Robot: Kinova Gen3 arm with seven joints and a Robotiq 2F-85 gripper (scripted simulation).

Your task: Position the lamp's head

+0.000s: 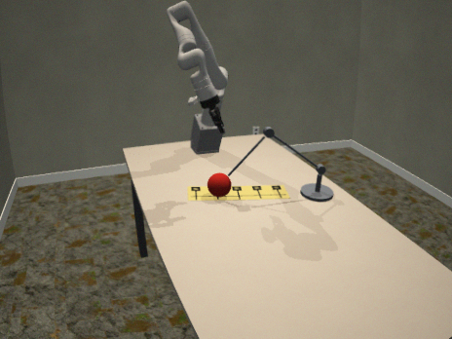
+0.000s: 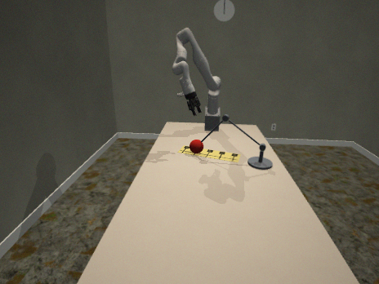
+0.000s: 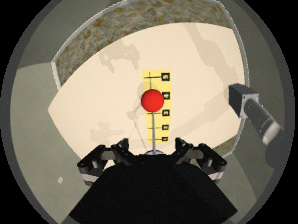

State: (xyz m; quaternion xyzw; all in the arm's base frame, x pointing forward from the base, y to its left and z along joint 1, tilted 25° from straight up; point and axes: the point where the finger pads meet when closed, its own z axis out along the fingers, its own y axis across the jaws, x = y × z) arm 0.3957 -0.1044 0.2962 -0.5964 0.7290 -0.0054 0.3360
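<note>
Right now the yellow strip is 29 cm below my hand, 9 cm to the left of it and 1 cm behind it. From my hand the other things lie so: round grey base 43 cm to the left, 26 cm below, 11 cm ahead.
</note>
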